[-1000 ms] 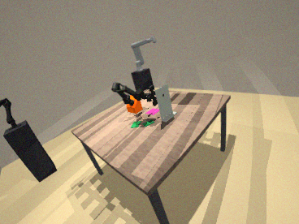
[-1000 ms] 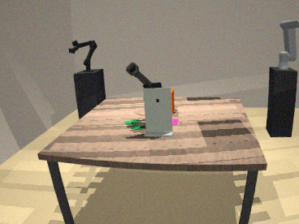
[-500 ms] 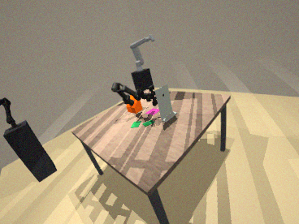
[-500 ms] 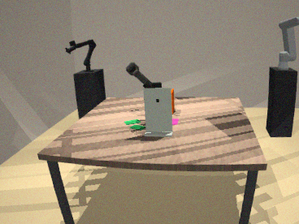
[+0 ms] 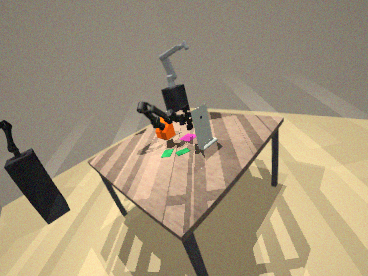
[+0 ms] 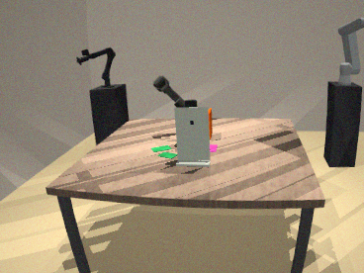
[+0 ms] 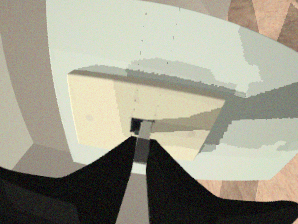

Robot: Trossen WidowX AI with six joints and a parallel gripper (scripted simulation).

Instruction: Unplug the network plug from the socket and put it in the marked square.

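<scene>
Right now the magenta square is 190 mm behind my gripper tip, 40 mm to the left of it and 210 mm below it. Also, from my gripper tip: pale plug (10 mm ahead); then upright panel (40 mm ahead, 80 mm below).
</scene>
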